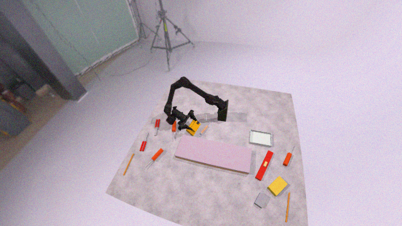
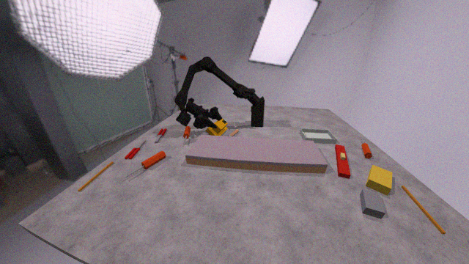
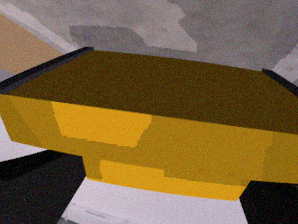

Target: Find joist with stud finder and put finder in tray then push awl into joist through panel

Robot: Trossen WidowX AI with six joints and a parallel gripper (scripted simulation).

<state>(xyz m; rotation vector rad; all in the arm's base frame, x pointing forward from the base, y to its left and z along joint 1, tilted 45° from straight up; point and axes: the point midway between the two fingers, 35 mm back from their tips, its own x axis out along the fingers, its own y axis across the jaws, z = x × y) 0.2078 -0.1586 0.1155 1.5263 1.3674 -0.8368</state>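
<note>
Now: gripper tip 10 mm past the stud finder and 10 mm above it. The rest, counted from my gripper tip: awl: 10 mm ahead, 50 mm to the left, 50 mm below; white tray: 80 mm behind, 510 mm to the left, 50 mm below; red level: 120 mm ahead, 570 mm to the left, 50 mm below.
</note>
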